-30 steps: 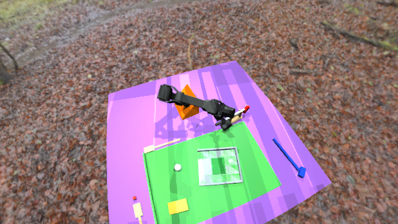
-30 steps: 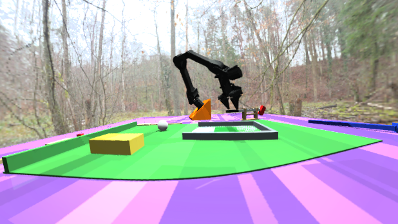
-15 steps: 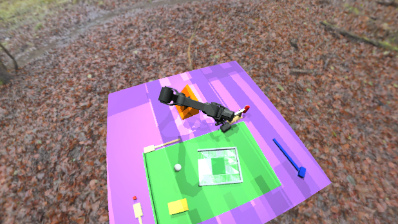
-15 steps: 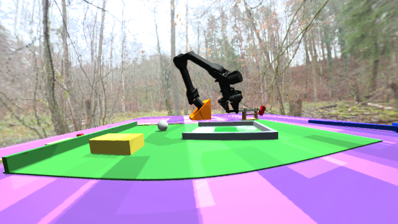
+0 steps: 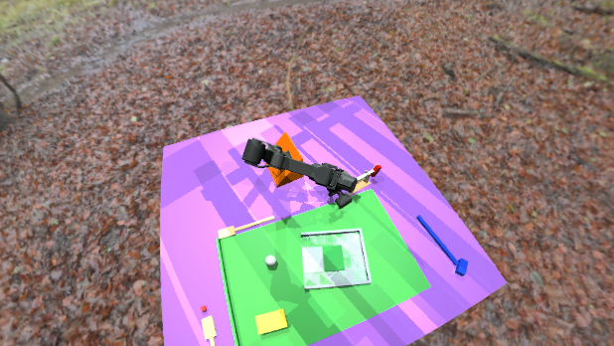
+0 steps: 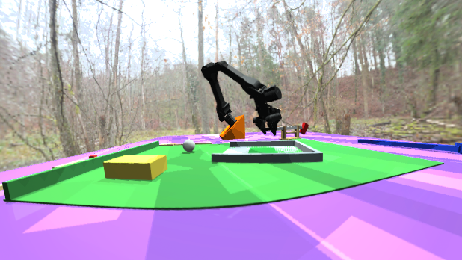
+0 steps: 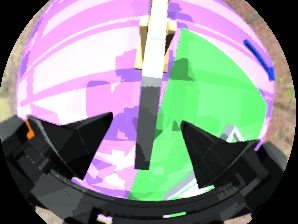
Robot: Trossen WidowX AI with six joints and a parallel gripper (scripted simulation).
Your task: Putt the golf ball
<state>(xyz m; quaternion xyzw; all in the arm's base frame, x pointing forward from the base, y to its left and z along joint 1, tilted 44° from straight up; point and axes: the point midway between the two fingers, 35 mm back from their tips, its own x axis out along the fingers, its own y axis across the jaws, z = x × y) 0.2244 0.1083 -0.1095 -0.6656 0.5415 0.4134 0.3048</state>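
The red putter is 30 mm behind my gripper tip, 110 mm to the left of it and 30 mm above it. Also, from my gripper tip: white golf ball: 190 mm ahead, 350 mm to the right; blue putter: 370 mm ahead, 330 mm to the left, 10 mm below; wooden stand: 30 mm behind, 130 mm to the left.
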